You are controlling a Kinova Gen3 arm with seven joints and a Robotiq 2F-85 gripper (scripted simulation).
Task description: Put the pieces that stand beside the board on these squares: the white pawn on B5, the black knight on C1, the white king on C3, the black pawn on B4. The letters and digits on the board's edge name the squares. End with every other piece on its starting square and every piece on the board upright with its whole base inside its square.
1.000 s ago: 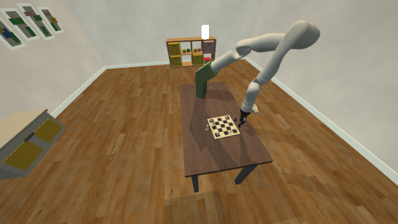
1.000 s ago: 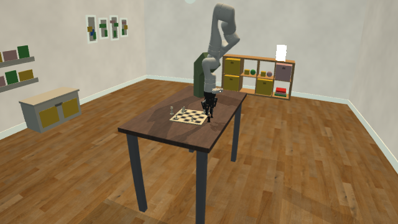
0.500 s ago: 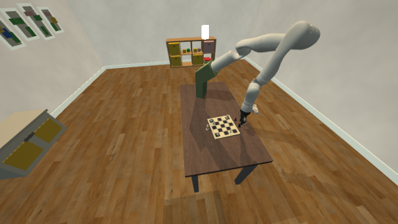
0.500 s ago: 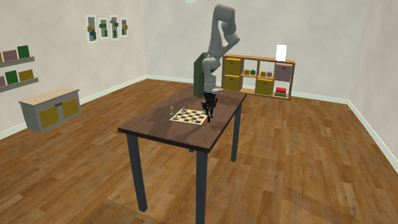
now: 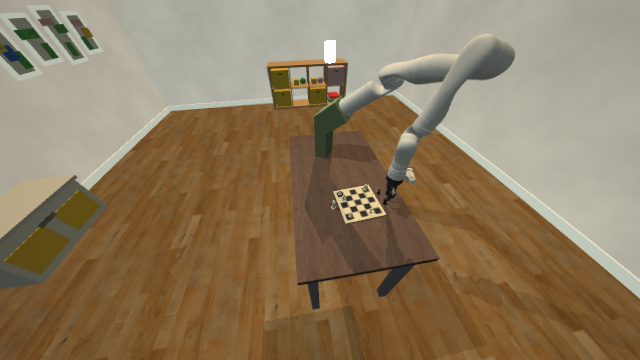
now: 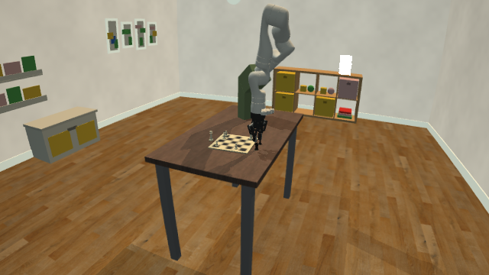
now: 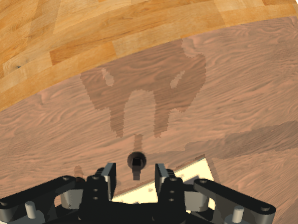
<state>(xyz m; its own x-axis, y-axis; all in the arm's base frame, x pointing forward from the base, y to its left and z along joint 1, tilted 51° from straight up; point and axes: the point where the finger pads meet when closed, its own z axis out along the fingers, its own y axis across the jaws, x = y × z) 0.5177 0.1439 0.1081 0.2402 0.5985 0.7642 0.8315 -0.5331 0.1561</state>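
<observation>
Right now my hand is 50 mm above the black knight. The rest, counted from my hand: black pawn (80 mm behind, 50 mm below, 10 mm to the right); then chessboard (150 mm to the right, 60 mm below, 20 mm behind); then white king (280 mm to the right, 40 mm below, 10 mm ahead).
</observation>
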